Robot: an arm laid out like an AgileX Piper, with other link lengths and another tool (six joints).
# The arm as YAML. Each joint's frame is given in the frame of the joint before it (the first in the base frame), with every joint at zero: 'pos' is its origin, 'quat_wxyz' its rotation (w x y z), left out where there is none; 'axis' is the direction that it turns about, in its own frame. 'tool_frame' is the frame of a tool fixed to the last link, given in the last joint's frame.
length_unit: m
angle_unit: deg
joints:
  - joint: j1
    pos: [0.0, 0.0, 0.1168]
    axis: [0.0, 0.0, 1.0]
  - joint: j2
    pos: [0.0, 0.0, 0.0]
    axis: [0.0, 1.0, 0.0]
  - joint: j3
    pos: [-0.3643, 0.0, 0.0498]
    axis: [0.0, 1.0, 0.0]
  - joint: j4
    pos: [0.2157, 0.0, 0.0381]
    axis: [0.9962, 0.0, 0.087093]
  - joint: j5
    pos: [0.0, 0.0, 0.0]
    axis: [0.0, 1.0, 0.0]
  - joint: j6
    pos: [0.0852, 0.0, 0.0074]
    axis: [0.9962, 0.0, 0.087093]
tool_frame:
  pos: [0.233, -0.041, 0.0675]
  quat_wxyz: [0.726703, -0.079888, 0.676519, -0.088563]
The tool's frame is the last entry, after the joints.
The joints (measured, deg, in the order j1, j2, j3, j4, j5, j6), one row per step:
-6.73, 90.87, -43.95, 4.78, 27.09, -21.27
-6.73, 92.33, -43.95, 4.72, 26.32, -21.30
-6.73, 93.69, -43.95, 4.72, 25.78, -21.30
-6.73, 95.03, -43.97, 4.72, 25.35, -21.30
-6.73, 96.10, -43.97, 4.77, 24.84, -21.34
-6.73, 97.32, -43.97, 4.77, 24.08, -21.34
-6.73, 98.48, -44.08, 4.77, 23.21, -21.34
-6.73, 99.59, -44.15, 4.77, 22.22, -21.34
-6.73, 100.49, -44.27, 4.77, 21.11, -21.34
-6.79, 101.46, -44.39, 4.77, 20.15, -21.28
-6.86, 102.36, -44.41, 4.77, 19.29, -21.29
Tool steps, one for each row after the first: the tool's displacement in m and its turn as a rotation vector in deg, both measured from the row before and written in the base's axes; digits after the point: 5 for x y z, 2 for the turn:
0.00236, -0.00070, -0.00795, -0.02, 0.70, 0.02
0.00116, -0.00038, -0.00802, 0.07, 0.82, -0.03
0.00063, -0.00027, -0.00813, 0.08, 0.89, -0.02
0.00110, -0.00025, -0.00617, 0.06, 0.56, -0.03
0.00200, -0.00059, -0.00661, 0.01, 0.46, -0.04
0.00337, -0.00080, -0.00538, -0.03, 0.19, -0.05
0.00365, -0.00089, -0.00500, -0.06, 0.06, -0.05
0.00491, -0.00110, -0.00296, -0.11, -0.32, -0.06
0.00388, -0.00142, -0.00394, -0.06, -0.10, -0.17
0.00268, -0.00124, -0.00426, -0.06, 0.03, -0.10

